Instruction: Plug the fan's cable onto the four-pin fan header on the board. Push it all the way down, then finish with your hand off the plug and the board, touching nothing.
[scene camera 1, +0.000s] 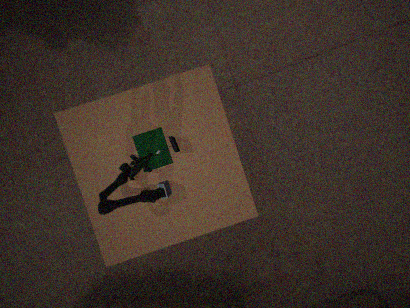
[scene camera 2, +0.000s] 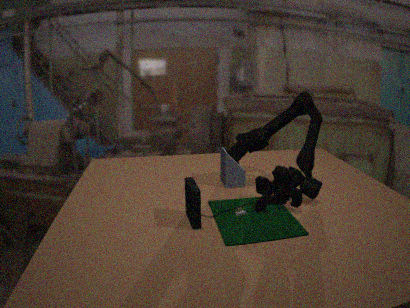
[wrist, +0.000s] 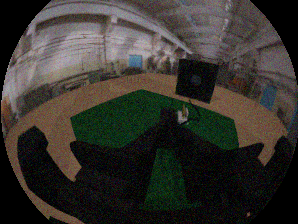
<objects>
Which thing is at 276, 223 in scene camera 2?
A green board.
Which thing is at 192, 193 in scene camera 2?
A black fan.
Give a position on a black fan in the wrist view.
196, 78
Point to a green board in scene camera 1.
At 152, 141
</objects>
